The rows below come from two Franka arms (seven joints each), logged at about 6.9 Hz.
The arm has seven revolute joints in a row. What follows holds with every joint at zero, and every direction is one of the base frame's.
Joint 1 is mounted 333 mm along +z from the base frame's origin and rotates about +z.
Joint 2 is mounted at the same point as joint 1 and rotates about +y.
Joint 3 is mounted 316 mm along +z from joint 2 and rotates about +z.
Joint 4 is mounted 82.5 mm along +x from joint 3 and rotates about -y.
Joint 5 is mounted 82.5 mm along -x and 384 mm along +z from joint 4 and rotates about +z.
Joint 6 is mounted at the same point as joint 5 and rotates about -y.
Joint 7 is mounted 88 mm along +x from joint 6 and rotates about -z.
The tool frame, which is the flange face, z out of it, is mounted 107 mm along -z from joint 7; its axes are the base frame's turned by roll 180, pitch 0 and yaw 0 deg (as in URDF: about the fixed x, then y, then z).
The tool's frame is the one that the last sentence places.
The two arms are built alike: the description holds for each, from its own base.
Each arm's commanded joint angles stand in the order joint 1, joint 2, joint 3, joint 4, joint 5, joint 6, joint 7.
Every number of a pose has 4 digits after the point.
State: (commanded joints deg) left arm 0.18 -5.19 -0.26 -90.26 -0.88 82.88 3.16; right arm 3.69 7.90 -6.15 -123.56 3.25 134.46 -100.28
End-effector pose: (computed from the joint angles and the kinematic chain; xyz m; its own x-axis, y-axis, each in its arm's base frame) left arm 0.5129 -0.0026 0.6601 0.9976 -0.0584 -0.0373 -0.0578 -0.9982 0.0170; right arm 0.5606 -0.0226 0.3404 -0.0996 0.9949 0.0179 0.9935 0.0984 0.0570
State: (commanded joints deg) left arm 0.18 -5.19 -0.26 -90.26 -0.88 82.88 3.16; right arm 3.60 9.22 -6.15 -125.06 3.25 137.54 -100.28
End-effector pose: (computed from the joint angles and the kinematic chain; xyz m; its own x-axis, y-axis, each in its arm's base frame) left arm 0.5129 -0.0026 0.6601 0.9976 -0.0584 -0.0373 -0.0578 -0.9982 0.0170; right arm 0.5580 -0.0239 0.3214 -0.0963 0.9953 0.0128 0.9936 0.0953 0.0609
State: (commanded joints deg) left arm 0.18 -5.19 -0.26 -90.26 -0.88 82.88 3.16; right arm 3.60 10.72 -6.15 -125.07 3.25 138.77 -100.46
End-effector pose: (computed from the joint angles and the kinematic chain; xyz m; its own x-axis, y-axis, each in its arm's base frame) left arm 0.5129 -0.0026 0.6601 0.9976 -0.0584 -0.0373 -0.0578 -0.9982 0.0170; right arm 0.5597 -0.0241 0.3087 -0.0989 0.9951 0.0097 0.9936 0.0982 0.0557
